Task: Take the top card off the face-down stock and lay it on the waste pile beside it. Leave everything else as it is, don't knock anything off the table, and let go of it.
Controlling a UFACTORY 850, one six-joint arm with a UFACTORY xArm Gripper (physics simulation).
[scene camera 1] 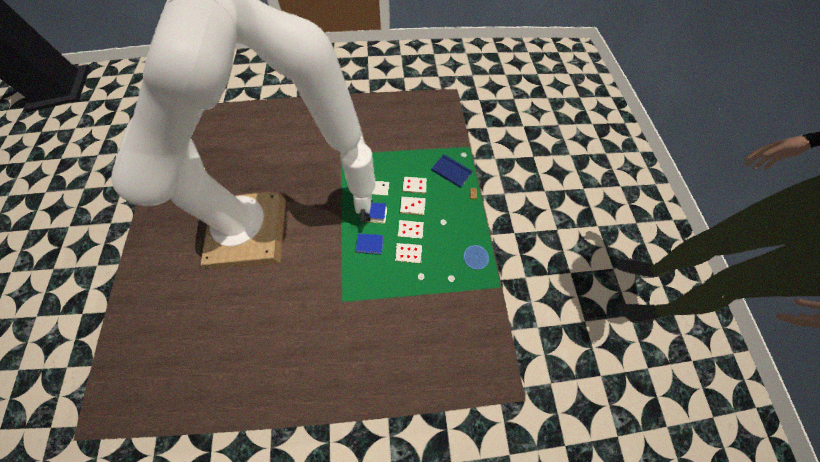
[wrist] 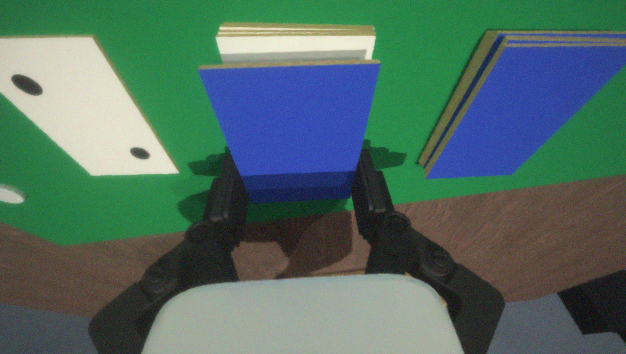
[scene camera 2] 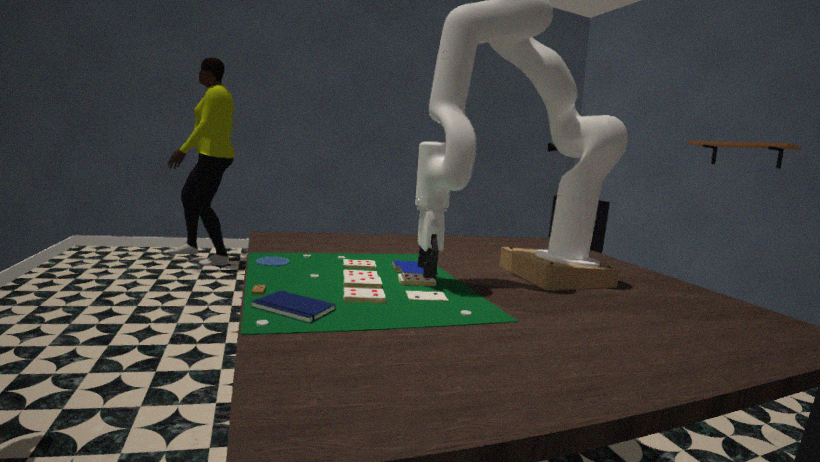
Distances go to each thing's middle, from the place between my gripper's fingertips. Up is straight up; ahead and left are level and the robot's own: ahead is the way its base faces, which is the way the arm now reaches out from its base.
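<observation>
The green mat [scene camera 1: 365, 276] lies 17 cm ahead of my hand, 4 cm to the right of it and 4 cm below it. Relative to the blue card [wrist: 295, 130], my hand is 2 cm short of it, 1 cm to the left of it and 1 cm below it.
</observation>
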